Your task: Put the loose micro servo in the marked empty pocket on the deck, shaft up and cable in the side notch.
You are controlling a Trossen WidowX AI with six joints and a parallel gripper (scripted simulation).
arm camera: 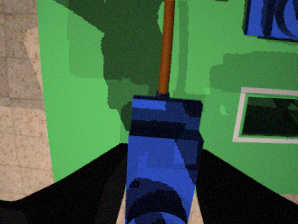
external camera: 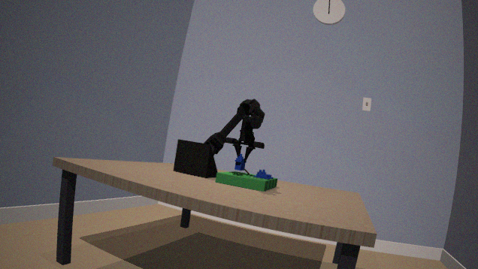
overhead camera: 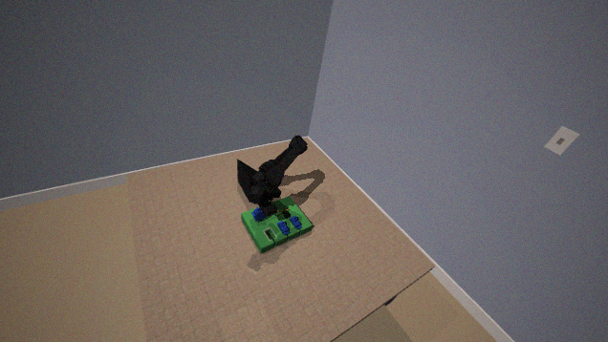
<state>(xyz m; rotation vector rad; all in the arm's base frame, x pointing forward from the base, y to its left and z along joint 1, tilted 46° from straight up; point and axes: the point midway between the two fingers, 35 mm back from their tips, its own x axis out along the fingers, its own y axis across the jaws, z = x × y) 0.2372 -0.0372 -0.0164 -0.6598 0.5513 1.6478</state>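
My gripper tip is now 10 cm above the green deck, 7 cm to the right of it and 2 cm past it.
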